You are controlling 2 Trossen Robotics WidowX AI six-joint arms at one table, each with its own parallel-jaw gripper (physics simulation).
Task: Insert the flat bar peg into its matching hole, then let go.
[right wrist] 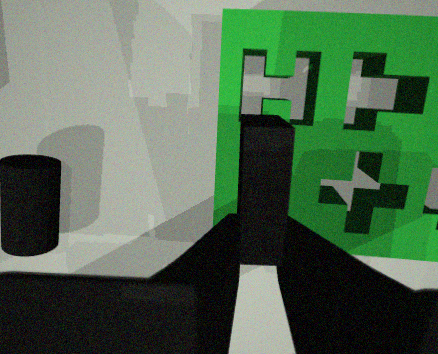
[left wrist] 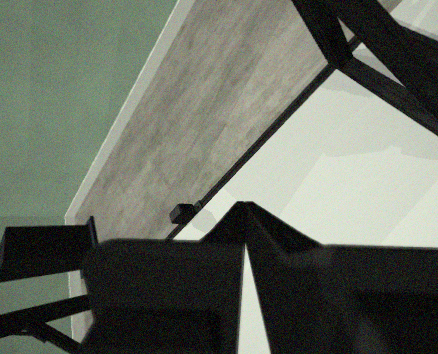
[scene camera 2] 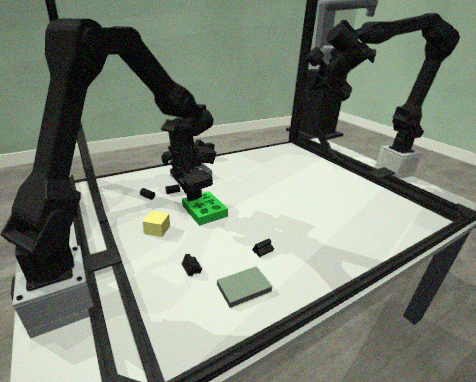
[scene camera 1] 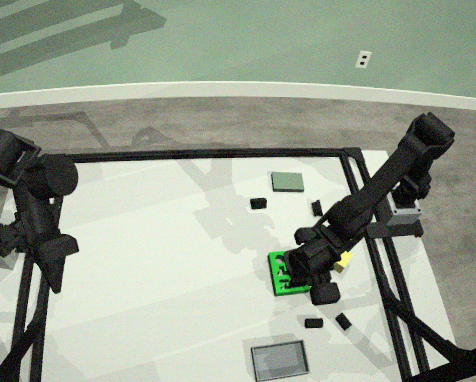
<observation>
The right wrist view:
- my right gripper: 257, 227
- green hole block: 388, 222
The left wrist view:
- my left gripper: 243, 209
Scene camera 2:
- my left gripper: 310, 89
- my right gripper: 188, 195
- green hole block: 208, 208
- grey slab: 246, 285, on the table
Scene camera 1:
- my left gripper: 57, 293
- my right gripper: 304, 281
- green hole block: 277, 281
</observation>
